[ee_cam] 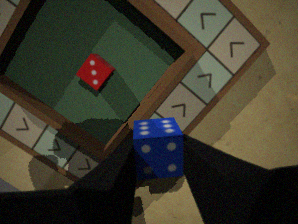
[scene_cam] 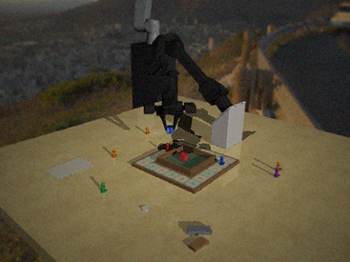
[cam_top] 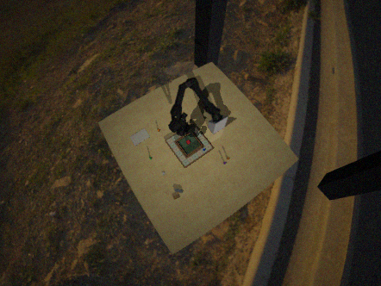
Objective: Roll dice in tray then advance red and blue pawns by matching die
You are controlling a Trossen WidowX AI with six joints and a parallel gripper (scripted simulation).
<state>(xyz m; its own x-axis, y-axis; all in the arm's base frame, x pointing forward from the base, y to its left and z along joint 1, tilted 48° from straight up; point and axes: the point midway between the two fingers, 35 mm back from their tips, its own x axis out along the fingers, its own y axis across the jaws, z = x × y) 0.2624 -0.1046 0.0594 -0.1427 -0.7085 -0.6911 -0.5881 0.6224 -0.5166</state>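
Right now my gripper tip is 9 cm above the red pawn, 3 cm to the left of it and 3 cm past it. From my gripper tip the other things lie so: blue die right at my gripper tip; then tray 11 cm below, 8 cm to the left; then red die 9 cm below, 6 cm to the left.
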